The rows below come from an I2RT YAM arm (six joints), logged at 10 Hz.
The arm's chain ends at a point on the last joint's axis. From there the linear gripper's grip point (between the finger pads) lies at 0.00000 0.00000 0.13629 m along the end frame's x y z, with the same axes.
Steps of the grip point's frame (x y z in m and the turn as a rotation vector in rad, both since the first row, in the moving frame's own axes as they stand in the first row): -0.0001 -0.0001 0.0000 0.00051 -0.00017 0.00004; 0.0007 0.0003 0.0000 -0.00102 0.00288 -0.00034; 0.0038 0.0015 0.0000 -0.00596 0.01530 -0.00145; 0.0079 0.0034 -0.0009 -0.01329 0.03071 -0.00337; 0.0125 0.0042 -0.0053 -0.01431 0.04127 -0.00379; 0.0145 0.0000 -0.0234 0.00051 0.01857 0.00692
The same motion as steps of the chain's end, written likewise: -0.0001 0.0000 0.0000 0.00051 -0.00017 0.00004; 0.0003 0.0002 0.0000 -0.00102 0.00288 -0.00034; 0.0017 0.0007 0.0000 -0.00596 0.01530 -0.00145; 0.0037 0.0016 -0.0008 -0.01329 0.03071 -0.00337; 0.0069 0.0023 -0.0052 -0.01431 0.04127 -0.00379; 0.0120 0.0001 -0.0234 0.00051 0.01857 0.00692
